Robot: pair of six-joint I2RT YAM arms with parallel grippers.
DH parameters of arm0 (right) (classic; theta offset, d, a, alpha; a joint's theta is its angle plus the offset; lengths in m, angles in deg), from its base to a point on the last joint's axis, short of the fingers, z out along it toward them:
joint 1: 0 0.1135 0.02 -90
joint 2: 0 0 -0.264 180
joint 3: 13.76 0 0.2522 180
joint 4: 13.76 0 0.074 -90
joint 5: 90 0 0 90
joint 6: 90 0.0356 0 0
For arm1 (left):
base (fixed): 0 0 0 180
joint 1: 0 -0.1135 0.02 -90
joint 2: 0 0 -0.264 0
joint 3: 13.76 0 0.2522 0
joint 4: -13.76 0 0.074 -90
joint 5: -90 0 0 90
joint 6: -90 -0.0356 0 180
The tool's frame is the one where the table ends.
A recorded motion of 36 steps. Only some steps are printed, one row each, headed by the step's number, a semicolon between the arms.
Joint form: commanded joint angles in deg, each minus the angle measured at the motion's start. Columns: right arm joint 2, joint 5, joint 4, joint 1, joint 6, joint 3; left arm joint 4, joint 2, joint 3, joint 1, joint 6, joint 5.
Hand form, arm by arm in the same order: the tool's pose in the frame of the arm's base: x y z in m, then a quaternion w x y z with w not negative. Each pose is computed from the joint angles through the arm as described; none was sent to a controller.
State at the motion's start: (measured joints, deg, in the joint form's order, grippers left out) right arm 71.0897 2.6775 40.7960 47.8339 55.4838 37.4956; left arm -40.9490 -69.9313 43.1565 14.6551 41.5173 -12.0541
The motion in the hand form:
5: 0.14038 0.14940 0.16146 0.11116 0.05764 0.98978 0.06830; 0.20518 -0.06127 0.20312 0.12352 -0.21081 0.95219 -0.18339
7: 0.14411 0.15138 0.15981 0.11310 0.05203 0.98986 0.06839; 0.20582 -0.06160 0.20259 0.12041 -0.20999 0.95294 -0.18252
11: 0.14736 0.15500 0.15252 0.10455 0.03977 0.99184 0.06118; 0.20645 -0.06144 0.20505 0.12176 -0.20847 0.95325 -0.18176
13: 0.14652 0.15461 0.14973 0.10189 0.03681 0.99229 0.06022; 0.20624 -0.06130 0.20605 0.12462 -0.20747 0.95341 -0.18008
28: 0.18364 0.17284 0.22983 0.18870 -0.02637 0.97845 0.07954; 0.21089 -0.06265 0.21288 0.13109 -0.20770 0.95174 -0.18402
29: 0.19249 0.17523 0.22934 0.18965 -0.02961 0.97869 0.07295; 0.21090 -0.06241 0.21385 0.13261 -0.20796 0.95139 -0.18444
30: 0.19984 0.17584 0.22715 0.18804 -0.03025 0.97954 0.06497; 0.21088 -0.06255 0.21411 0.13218 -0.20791 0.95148 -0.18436
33: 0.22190 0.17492 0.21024 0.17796 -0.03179 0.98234 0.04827; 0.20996 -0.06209 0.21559 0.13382 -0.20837 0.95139 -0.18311
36: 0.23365 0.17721 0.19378 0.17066 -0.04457 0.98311 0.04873; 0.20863 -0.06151 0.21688 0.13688 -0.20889 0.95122 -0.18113
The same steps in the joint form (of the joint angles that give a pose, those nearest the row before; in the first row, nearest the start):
5: 2.72 2.25 -1.95 -0.20 -1.79 -0.66; 0.43 0.72 -0.73 -0.02 0.51 0.02
7: 3.85 2.24 -2.95 -0.59 -2.84 -0.32; 0.25 0.36 -0.56 0.01 0.41 -0.07
11: 6.44 1.85 -4.13 -0.63 -4.21 -0.13; -0.26 0.39 -0.01 -0.06 0.14 0.01
13: 6.69 1.67 -4.59 -0.57 -4.46 -0.62; -0.36 0.58 0.07 -0.03 0.01 0.32
28: 6.13 5.19 3.95 -3.46 -15.76 16.82; -0.69 0.09 1.81 0.00 0.21 0.30
29: 8.11 5.39 3.71 -4.42 -17.11 18.30; -0.76 0.22 1.92 -0.06 0.21 0.32
30: 9.76 5.58 3.59 -5.39 -18.15 19.24; -0.86 0.21 2.00 -0.02 0.23 0.32
33: 14.89 5.20 0.99 -8.60 -21.33 20.07; -1.24 0.57 2.10 -0.04 0.23 0.54
36: 18.47 4.00 -2.55 -9.85 -23.83 19.68; -1.50 1.07 2.06 -0.04 0.24 0.91

